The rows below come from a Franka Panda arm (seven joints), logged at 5 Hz.
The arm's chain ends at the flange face. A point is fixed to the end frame.
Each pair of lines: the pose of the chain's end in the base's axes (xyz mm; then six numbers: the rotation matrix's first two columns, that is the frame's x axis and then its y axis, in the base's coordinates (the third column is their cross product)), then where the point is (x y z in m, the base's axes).
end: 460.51, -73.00, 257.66, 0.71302, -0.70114, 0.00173, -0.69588, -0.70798, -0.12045
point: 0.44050 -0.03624 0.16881
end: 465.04, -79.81, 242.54, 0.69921, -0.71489, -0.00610, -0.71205, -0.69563, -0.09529
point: 0.44365 -0.04374 0.15373
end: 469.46, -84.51, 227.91, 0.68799, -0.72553, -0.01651, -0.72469, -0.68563, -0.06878
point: 0.44627 -0.04907 0.13929
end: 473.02, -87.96, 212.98, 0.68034, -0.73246, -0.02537, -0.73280, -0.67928, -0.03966
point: 0.44775 -0.05348 0.12456
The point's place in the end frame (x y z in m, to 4 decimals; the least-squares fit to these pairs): -0.0402 -0.0014 0.0896
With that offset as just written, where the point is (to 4 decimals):
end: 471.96, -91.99, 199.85, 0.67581, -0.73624, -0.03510, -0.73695, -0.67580, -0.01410
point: 0.4446 -0.0583 0.1117
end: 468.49, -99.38, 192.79, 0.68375, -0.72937, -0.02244, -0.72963, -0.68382, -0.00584
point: 0.4410 -0.0673 0.1041
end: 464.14, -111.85, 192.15, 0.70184, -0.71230, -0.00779, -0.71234, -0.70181, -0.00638
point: 0.4368 -0.0813 0.1029
